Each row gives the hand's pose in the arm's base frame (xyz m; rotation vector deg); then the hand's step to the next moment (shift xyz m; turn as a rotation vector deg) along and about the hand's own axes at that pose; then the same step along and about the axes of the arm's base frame.
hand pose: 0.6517 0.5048 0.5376 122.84 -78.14 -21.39
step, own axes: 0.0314 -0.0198 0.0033 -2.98 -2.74 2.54
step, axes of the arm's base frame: 0.0268 -0.0228 -0.0124 -0.60 2.76 -3.86
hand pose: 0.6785 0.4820 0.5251 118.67 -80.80 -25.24
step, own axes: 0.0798 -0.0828 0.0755 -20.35 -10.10 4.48
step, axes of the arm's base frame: 0.0478 -0.0729 -0.1064 -3.02 20.17 -10.96
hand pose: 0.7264 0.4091 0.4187 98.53 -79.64 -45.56
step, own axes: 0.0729 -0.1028 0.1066 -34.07 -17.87 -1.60
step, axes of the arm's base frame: -0.0235 -0.0795 -0.1427 3.09 35.51 -14.56
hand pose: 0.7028 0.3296 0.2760 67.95 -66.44 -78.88
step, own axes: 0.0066 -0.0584 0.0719 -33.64 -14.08 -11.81
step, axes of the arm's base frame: -0.0763 0.0048 -0.0527 13.47 33.94 -11.67
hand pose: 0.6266 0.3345 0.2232 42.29 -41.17 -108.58
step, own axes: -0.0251 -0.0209 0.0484 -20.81 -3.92 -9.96
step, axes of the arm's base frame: -0.0383 0.0390 0.0206 12.97 18.72 -5.39
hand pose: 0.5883 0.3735 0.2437 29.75 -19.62 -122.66
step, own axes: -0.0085 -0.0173 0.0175 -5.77 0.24 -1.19
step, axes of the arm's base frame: -0.0161 0.0178 0.0100 3.77 4.51 0.44
